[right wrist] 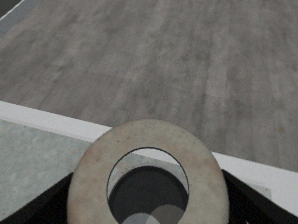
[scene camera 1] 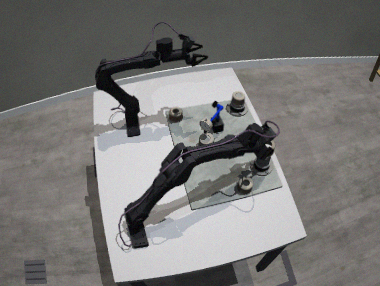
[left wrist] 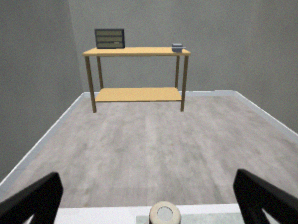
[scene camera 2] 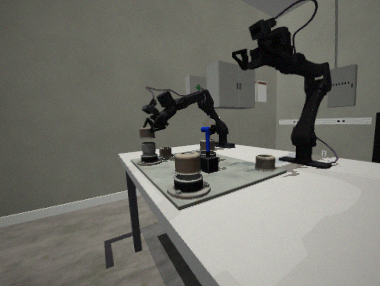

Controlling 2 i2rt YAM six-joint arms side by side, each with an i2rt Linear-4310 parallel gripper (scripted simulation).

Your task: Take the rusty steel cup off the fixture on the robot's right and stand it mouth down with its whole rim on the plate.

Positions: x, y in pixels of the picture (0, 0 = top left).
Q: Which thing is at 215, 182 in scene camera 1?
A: A grey-green plate.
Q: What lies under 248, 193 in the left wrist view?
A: My left gripper.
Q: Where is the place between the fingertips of my right gripper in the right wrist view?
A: At 148, 179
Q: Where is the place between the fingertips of my left gripper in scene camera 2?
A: At 243, 48
